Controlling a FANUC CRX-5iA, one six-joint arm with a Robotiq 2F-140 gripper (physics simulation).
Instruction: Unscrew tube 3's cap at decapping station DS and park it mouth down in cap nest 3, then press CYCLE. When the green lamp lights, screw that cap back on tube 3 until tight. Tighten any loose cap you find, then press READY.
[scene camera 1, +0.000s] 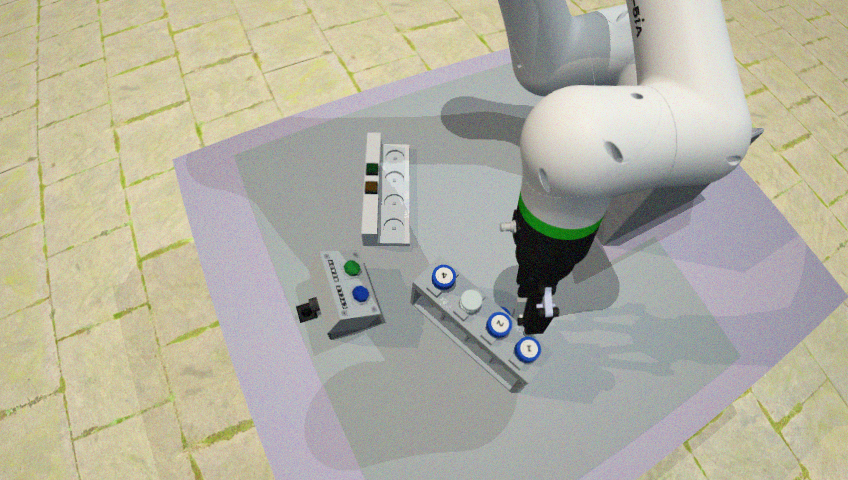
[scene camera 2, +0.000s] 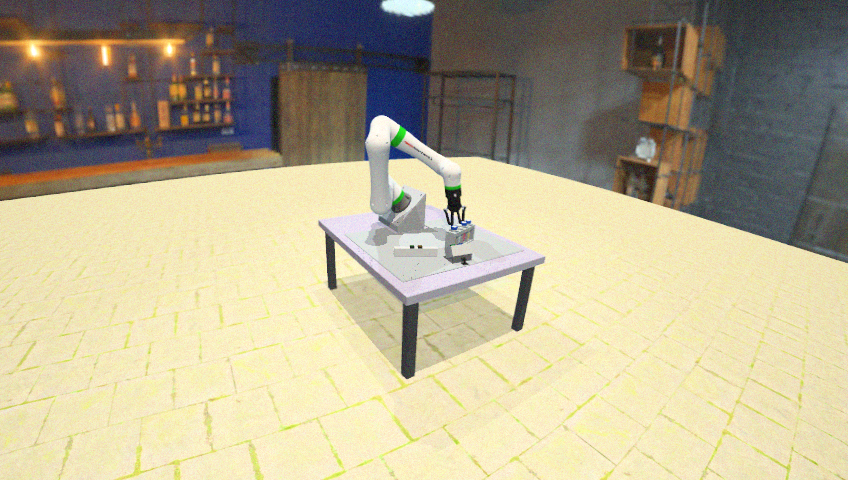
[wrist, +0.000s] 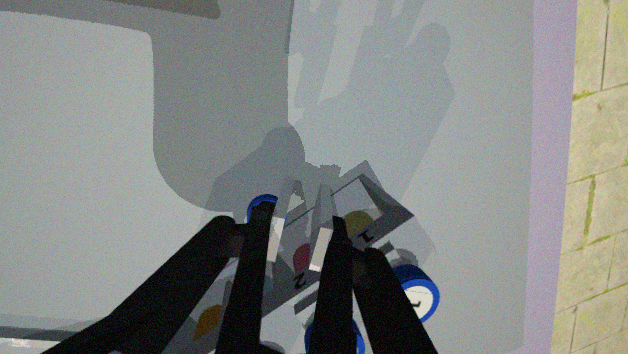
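Pixels of known places: gripper, fingertip midpoint: (wrist: 303, 196); arm's base, link origin: (scene camera 2: 401, 203).
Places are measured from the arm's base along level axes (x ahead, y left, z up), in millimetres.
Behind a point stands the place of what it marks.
Note:
The grey tube rack (scene camera 1: 517, 384) @(x 407, y 272, z -91 mm) (wrist: 398, 216) @(x 357, y 246, z -49 mm) holds tubes with blue-rimmed caps numbered 4 (scene camera 1: 443, 277) @(x 465, y 99, z -14 mm), 2 (scene camera 1: 499, 324) @(x 419, y 191, z -14 mm) and 1 (scene camera 1: 527, 349) @(x 398, y 237, z -15 mm) (wrist: 420, 301) @(x 394, y 242, z -14 mm). Tube 3 (scene camera 1: 470, 301) @(x 443, y 145, z -17 mm) shows a pale, uncapped top. A loose blue cap (scene camera 1: 505, 311) (wrist: 260, 199) shows partly on the arm side of the rack near tube 2; its mouth and number are hidden. My gripper (scene camera 1: 530, 322) @(x 356, y 193, z -110 mm) (scene camera 2: 457, 221) @(x 356, y 193, z -110 mm) (wrist: 303, 196) @(x 356, y 193, z -110 mm) points down beside the rack, fingers a small gap apart and empty. In the wrist view the cap is outside the gap, partly behind the left finger.
A white nest block (scene camera 1: 405, 196) @(x 440, y -111, z -125 mm) has round cap nests, all empty. Beside them are a dark green lamp (scene camera 1: 371, 168) @(x 488, y -163, z -83 mm) and a dark amber lamp (scene camera 1: 371, 186) @(x 500, y -126, z -83 mm). A sloped panel (scene camera 1: 330, 285) @(x 619, y 40, z -53 mm) carries a green button (scene camera 1: 352, 268) @(x 579, y 20, z -66 mm) and a blue button (scene camera 1: 360, 293) @(x 580, y 63, z -65 mm).

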